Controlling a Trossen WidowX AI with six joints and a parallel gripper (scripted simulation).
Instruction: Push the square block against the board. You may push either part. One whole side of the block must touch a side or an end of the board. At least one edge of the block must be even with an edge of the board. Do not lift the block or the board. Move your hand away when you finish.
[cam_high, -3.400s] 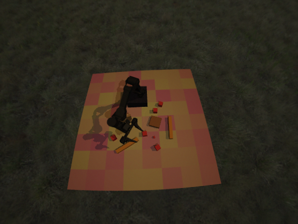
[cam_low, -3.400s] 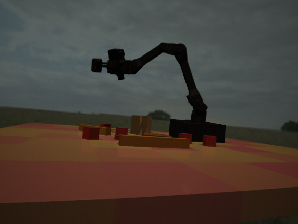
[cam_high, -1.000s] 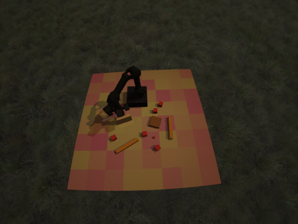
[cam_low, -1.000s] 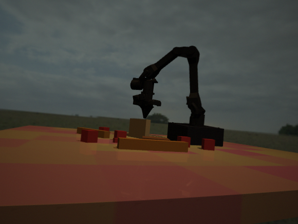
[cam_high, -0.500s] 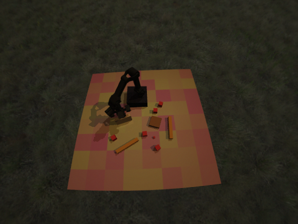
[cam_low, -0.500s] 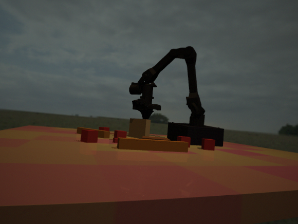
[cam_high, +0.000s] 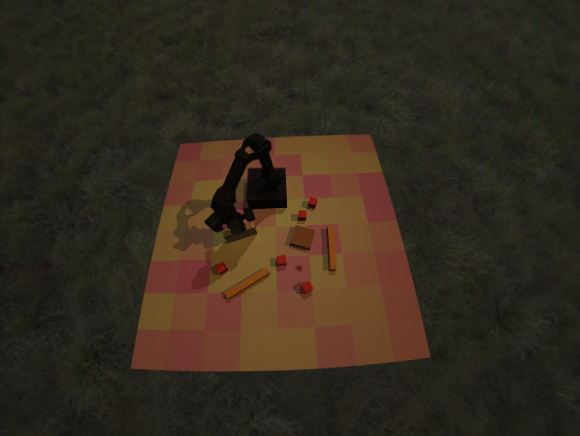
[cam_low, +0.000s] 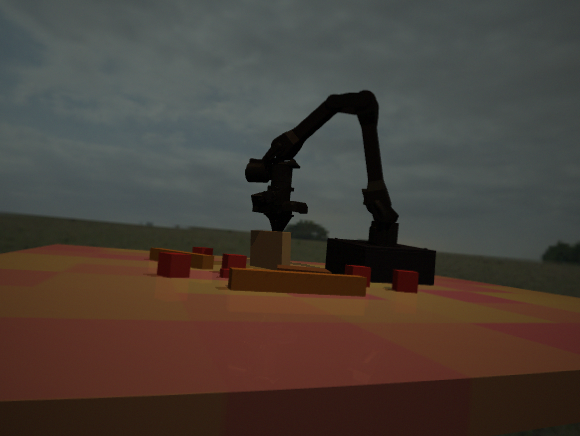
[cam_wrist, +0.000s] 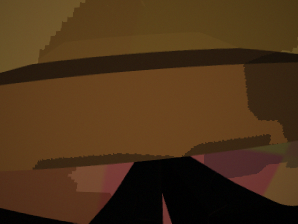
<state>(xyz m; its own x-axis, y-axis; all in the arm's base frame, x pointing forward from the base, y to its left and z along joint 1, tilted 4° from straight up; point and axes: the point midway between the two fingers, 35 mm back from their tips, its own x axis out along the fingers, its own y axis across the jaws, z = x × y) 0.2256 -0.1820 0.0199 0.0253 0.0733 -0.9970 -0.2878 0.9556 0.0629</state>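
The flat tan board lies 3 cm below my gripper tip, 2 cm ahead of it and 1 cm to the left of it. The rest, counted from my gripper tip: brown square block: 31 cm to the left, 7 cm below, 5 cm ahead.
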